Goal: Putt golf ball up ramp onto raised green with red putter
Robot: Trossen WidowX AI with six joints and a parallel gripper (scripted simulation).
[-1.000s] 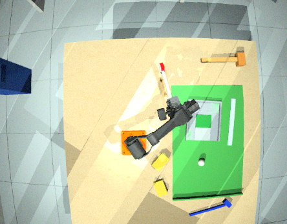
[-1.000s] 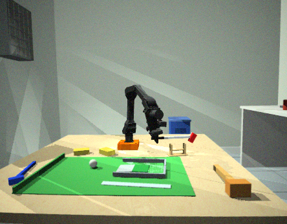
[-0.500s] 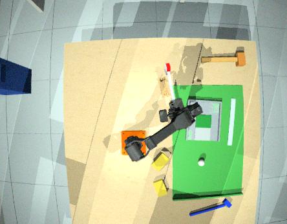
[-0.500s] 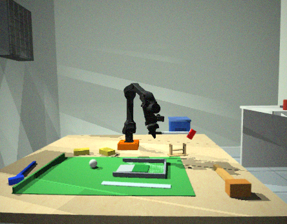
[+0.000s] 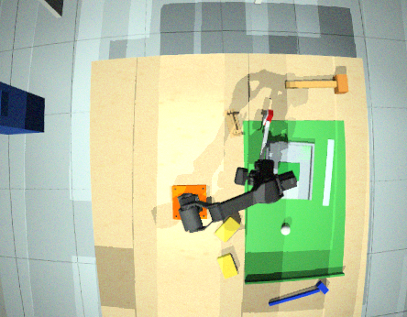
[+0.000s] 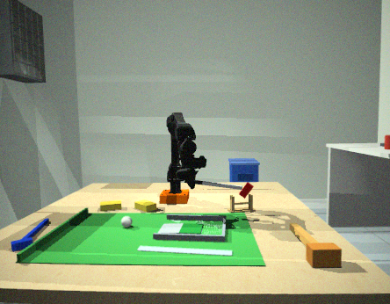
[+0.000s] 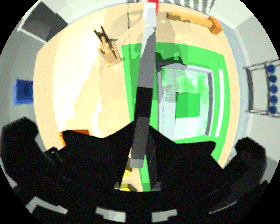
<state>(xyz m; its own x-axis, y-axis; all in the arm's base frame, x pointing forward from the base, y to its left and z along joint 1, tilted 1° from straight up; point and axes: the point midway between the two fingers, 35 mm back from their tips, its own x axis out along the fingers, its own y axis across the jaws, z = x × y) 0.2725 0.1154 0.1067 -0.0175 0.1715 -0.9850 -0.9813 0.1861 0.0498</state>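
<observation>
My gripper tip is 120 mm to the right of the red putter, 20 mm below it and 20 mm short of it. The rest, counted from my gripper tip: white golf ball: 250 mm to the right, 150 mm ahead, 100 mm below; then green mat: 210 mm ahead, 130 mm to the right, 120 mm below; then wooden rack: 220 mm to the left, 90 mm below, 90 mm behind.
</observation>
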